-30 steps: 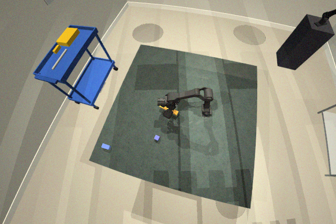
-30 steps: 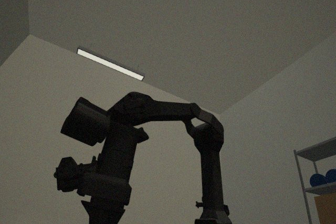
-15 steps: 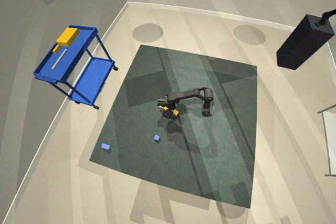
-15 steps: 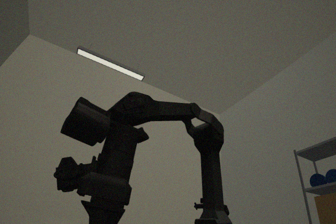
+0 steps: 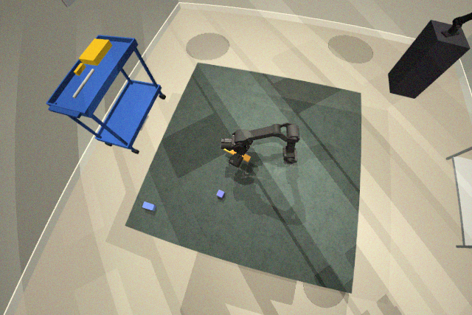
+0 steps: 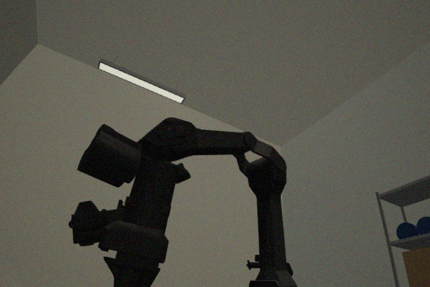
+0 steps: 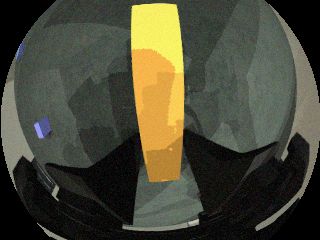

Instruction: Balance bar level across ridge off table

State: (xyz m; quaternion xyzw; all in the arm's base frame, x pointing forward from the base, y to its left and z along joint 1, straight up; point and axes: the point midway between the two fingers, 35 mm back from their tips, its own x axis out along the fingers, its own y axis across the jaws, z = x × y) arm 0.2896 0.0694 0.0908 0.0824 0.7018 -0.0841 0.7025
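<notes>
My gripper tip is 3 cm short of the bar and 1 cm to the left of it.
</notes>
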